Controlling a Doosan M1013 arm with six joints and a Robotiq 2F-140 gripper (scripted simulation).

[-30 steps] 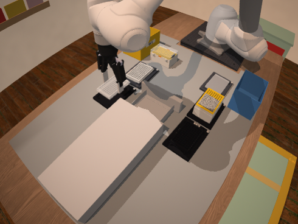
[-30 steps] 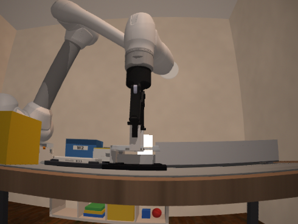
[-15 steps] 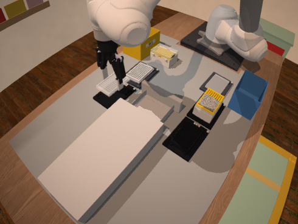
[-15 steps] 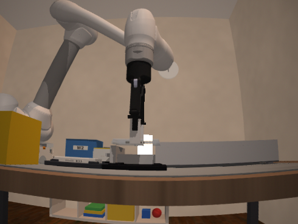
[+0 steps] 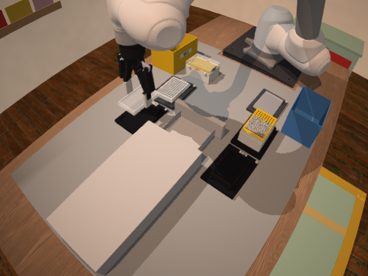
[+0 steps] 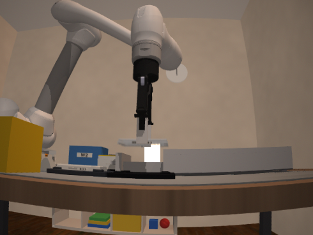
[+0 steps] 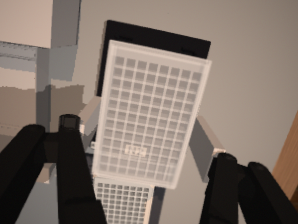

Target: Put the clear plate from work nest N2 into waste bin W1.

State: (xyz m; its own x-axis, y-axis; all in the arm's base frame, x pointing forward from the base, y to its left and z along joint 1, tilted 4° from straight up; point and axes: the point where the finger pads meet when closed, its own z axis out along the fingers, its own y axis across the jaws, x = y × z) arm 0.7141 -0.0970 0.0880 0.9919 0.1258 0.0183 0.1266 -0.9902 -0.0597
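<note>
Right now my hand is 33 cm past the yellow bin W1, 18 cm to the left of it and 7 cm above it. From my hand the other things lie so: white plate: 17 cm behind, 2 cm to the right, 9 cm below; black nest N2: 10 cm below; clear plate: 2 cm below.
</note>
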